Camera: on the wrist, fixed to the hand. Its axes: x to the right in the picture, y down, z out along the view.
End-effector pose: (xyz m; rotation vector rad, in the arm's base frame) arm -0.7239 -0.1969 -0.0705 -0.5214 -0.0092 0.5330
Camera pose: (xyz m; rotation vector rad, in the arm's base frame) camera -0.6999 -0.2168 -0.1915 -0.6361 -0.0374 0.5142
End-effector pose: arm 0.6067 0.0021 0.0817 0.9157 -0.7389 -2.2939
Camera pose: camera 0.6867 -0.0702 0.0186 0.8815 -0.5894 -2.3214
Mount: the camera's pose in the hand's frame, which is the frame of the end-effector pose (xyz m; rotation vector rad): 0.0261 0.0315 -0.1181 -0.1160 0.0081 -0.0186
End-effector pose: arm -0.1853 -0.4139 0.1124 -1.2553 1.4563 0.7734
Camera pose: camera -0.2471 -0.5225 0.1155 -1.3590 1.4211 0.8513
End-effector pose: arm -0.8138 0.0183 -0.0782 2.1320 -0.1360 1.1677
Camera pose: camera -0.8940 0.0731 0.0004 2.0229 -0.1757 1.1302
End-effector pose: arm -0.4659 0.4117 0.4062 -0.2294 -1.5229 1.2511
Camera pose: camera -0.3951 0.5110 0.3788 -0.2949 -1.5890 1.1472
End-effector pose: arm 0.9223 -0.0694 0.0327 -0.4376 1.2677 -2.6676
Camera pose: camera 0.8596 -0.0097 -0.0574 -0.4564 1.4329 -2.6225
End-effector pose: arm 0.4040 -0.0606 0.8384 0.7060 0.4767 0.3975
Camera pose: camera 0.3558 0.0355 0.7747 0.5876 0.4638 0.4074
